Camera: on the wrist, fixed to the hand. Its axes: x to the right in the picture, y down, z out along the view.
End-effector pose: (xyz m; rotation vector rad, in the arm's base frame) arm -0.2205 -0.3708 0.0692 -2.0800 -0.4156 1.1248
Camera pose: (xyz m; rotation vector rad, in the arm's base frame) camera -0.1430 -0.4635 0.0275 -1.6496 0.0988 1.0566
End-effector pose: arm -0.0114 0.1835 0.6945 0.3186 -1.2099 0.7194
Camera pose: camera -0.0014 0.3073 0.6644 0.6787 -0.9140 1.1887
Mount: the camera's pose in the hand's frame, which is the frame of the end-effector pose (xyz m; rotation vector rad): 0.0150 0.0895 -0.0900 0.5828 0.0988 0.1331
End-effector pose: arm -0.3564 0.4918 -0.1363 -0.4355 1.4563 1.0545
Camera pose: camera -0.4824 0.4707 -0.1317 0.0289 1.8142 0.6681
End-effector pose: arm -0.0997 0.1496 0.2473 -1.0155 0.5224 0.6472
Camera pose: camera -0.1614 0.1062 0.1441 -0.4658 0.8135 0.5172
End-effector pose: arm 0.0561 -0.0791 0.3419 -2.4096 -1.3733 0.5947
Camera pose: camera 0.1736 -0.1156 0.3764 -2.0259 -0.8488 0.7712
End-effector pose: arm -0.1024 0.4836 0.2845 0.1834 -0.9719 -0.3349
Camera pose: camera -0.0022 0.5621 0.2732 0.6558 -0.9582 0.0881
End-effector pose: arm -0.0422 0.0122 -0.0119 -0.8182 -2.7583 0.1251
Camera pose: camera 0.0171 0.0961 0.0642 -0.8057 -2.3680 0.8404
